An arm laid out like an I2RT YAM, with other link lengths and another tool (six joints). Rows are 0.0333 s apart.
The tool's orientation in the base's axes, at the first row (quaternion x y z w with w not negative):
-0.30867, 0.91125, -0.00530, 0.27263
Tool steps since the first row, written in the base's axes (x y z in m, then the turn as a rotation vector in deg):
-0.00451, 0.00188, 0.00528, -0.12, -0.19, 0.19
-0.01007, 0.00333, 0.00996, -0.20, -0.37, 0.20
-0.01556, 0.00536, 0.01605, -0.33, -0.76, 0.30
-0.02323, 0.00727, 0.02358, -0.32, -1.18, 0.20
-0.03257, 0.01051, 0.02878, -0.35, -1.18, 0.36
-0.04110, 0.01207, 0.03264, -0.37, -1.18, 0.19
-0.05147, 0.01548, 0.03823, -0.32, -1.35, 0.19
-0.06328, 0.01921, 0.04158, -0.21, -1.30, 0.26
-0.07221, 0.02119, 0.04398, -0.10, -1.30, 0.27
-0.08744, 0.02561, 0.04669, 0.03, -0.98, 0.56
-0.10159, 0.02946, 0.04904, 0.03, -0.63, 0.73
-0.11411, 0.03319, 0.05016, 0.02, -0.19, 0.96
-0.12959, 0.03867, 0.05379, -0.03, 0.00, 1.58
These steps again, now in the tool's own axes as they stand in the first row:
-0.00069, 0.00311, -0.00645, 0.09, -0.12, -0.25
-0.00014, 0.00656, -0.01299, 0.24, -0.22, -0.33
-0.00067, 0.01019, -0.02059, 0.50, -0.48, -0.54
-0.00040, 0.01469, -0.03054, 0.78, -0.81, -0.52
0.00137, 0.02161, -0.03912, 0.72, -0.82, -0.67
0.00422, 0.02696, -0.04643, 0.82, -0.78, -0.53
0.00639, 0.03453, -0.05583, 0.88, -0.95, -0.54
0.01043, 0.04356, -0.06400, 0.75, -0.98, -0.53
0.01403, 0.04974, -0.07019, 0.67, -1.04, -0.49
0.02025, 0.06136, -0.07942, 0.26, -0.91, -0.62
0.02627, 0.07197, -0.08788, -0.02, -0.66, -0.71
0.03188, 0.08180, -0.09451, -0.38, -0.34, -0.84
0.03722, 0.09425, -0.10447, -0.76, -0.26, -1.36

